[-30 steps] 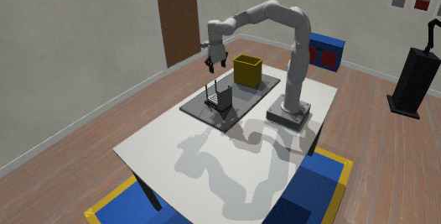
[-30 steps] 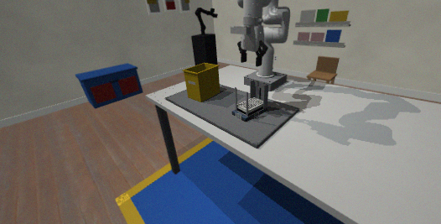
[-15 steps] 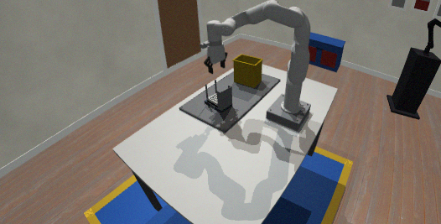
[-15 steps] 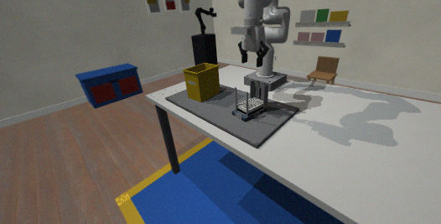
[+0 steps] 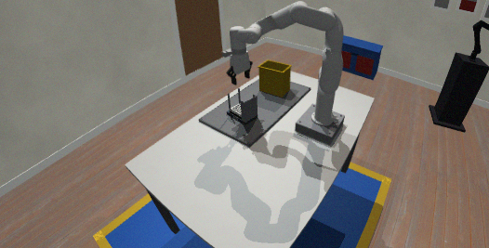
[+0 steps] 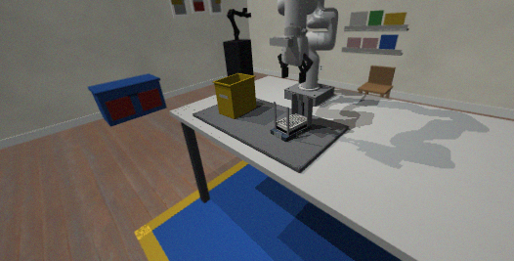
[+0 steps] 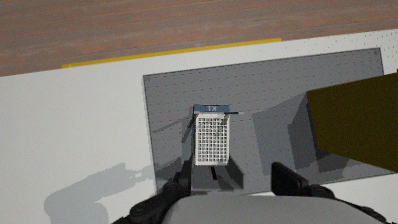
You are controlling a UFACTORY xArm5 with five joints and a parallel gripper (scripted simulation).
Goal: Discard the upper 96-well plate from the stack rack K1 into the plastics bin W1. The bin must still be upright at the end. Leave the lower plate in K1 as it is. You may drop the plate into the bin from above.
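The 96-well plate is 20 cm below my hand. Round my hand: dark plate: 21 cm below; yellow plastics bin: 35 cm to the right, 15 cm below, 4 cm behind.
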